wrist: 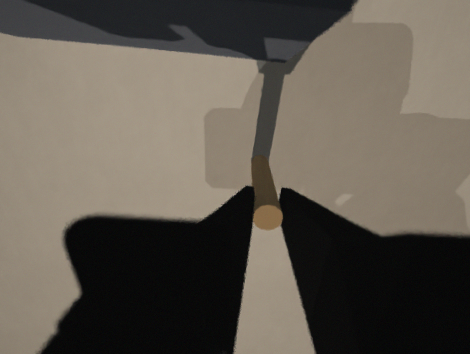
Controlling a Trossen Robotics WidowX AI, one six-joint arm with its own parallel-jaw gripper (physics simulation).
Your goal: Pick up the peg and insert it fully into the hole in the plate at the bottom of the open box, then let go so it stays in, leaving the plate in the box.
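Places are measured from the arm's base along level axes (x back, y left, z down), in millimetres.
Where they show: gripper, fingertip midpoint: (266, 195).
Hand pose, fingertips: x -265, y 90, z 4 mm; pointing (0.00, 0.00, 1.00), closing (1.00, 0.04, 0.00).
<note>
After its pixels a point has its place.
The peg (268, 217) @(x -265, y 94, z -10 mm), a thin round brown rod with a lighter orange-tan top, stands near the middle of the wrist view. It looks upright, and its shadow runs from its foot toward the box. My gripper (266, 195) @(x -265, y 90, z 4 mm) is shut on the peg, with one black fingertip against each side, near its top end. Part of the dark blue-grey box (150, 47) @(x -340, y 12, z 63 mm) shows at the top edge of the view. The plate and its hole do not show.
The box's near edge crosses the top of the view, a short way beyond the peg. The beige table top (125, 125) @(x -372, y 64, z 70 mm) carries broad soft shadows of the arm and gripper on the right and around the peg.
</note>
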